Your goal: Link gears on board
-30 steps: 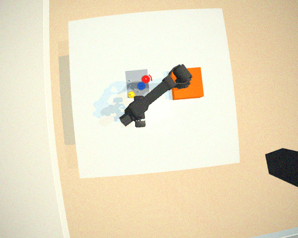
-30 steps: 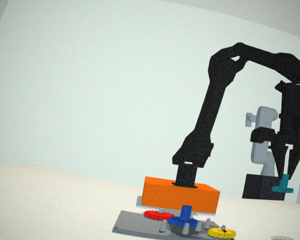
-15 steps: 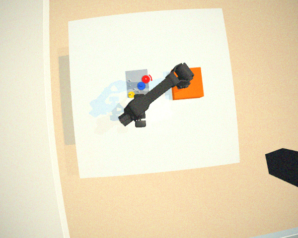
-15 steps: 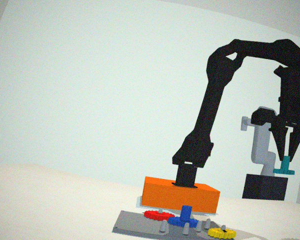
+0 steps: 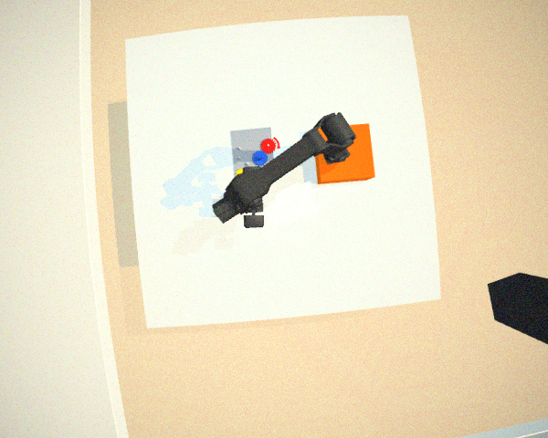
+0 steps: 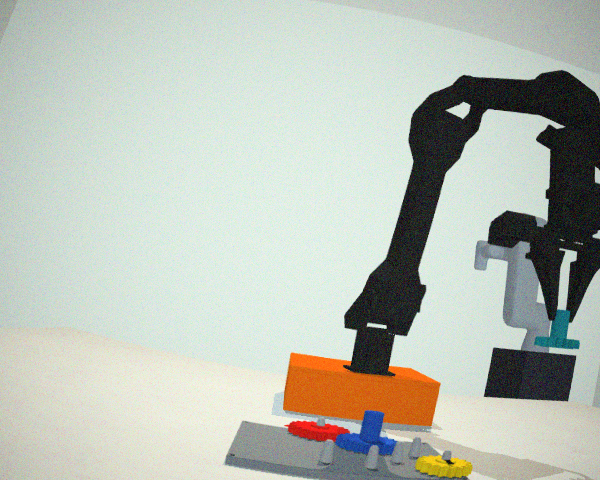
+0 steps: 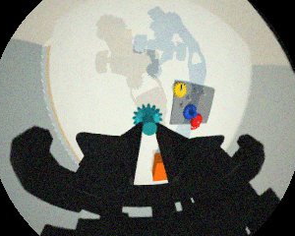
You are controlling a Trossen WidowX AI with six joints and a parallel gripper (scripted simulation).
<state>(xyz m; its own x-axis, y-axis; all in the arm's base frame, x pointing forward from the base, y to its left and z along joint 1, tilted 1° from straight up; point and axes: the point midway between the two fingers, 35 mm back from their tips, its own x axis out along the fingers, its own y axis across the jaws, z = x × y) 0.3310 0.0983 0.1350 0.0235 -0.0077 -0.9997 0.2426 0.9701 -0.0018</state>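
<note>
My gripper tip is now 15 cm above the yellow gear, 13 cm to the left of it and 3 cm short of it. The rest, counted from my gripper tip: red gear 22 cm to the right, 15 cm below, 10 cm behind; teal gear 1 cm below; blue gear 18 cm to the right, 14 cm below, 6 cm behind.
</note>
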